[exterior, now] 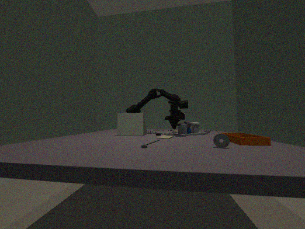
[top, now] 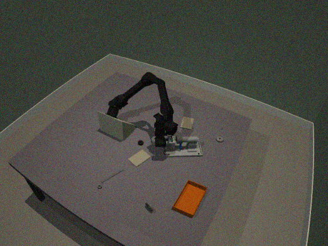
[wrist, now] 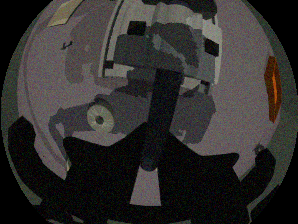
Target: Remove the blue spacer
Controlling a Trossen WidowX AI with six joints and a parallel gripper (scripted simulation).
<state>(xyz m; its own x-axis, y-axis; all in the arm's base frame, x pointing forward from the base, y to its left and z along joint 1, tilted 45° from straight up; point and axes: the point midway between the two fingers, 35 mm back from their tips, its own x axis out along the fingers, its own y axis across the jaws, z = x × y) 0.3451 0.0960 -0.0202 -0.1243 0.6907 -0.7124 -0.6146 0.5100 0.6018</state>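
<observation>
My gripper tip is 6 cm past the white ring, 4 cm to the right of it and 4 cm above it. The rest, counted from my gripper tip: black ring: 12 cm behind, 4 cm to the right, 4 cm below; then dark shaft: 6 cm ahead, 5 cm to the left, 4 cm above; then blue spacer: 11 cm ahead, 8 cm to the left, 1 cm below.
</observation>
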